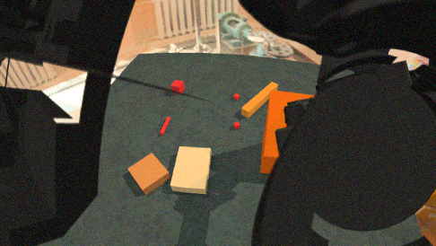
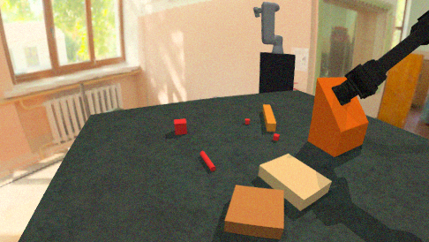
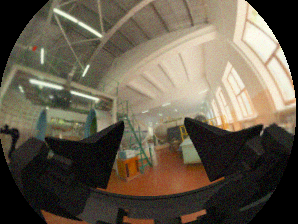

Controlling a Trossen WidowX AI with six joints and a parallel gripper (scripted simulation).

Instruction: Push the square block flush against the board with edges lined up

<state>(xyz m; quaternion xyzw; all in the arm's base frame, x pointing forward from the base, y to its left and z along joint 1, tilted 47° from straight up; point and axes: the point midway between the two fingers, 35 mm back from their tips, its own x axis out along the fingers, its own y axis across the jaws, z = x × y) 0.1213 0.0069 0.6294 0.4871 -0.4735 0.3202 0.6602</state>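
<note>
Now: the board 58 cm below my gripper tip, 41 cm to the right of it and 11 cm ahead of it. Also, from my gripper tip: square block 58 cm below, 38 cm to the right, 24 cm ahead; then orange bar 75 cm to the right, 58 cm below, 10 cm behind; then red stick 59 cm to the right, 59 cm below, 24 cm ahead.
</note>
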